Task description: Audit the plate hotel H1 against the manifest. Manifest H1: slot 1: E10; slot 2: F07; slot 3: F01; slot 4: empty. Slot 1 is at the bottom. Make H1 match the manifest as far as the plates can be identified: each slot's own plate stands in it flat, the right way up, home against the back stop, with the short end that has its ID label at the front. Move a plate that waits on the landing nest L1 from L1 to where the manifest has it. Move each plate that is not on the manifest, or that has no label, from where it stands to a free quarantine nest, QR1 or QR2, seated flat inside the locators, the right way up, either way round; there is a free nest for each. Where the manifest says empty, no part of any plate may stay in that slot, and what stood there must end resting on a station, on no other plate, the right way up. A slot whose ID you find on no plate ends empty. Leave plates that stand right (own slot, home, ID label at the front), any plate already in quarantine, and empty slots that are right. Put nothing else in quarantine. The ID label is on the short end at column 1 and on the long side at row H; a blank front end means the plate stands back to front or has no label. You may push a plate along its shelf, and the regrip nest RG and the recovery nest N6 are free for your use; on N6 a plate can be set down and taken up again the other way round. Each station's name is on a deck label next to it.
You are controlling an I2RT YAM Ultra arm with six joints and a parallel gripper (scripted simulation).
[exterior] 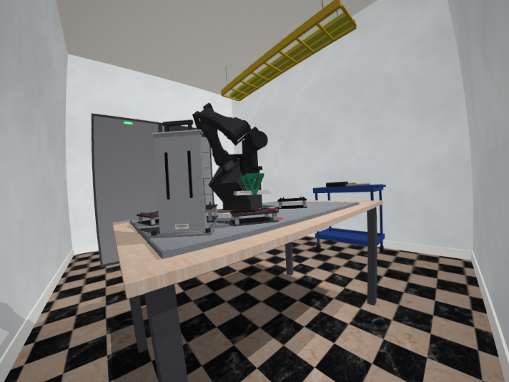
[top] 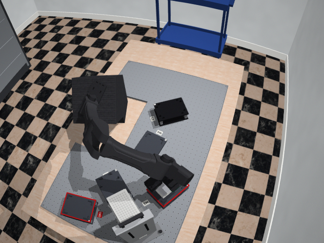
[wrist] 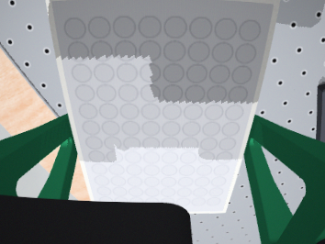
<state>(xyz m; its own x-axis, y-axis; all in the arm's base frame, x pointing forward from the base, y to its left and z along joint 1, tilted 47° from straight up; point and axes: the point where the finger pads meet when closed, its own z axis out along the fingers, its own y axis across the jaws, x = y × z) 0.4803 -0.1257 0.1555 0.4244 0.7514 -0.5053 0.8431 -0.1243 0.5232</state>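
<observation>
Right now my hand is 80 mm above the red-framed quarantine nest QR1. From my hand the other things lie so: RG nest: 230 mm behind, 100 mm to the right, 60 mm below; then grey plate hotel H1: 260 mm to the right, 40 mm above, 30 mm behind; then H1 deck label: 110 mm below, 100 mm to the right, 70 mm behind.
</observation>
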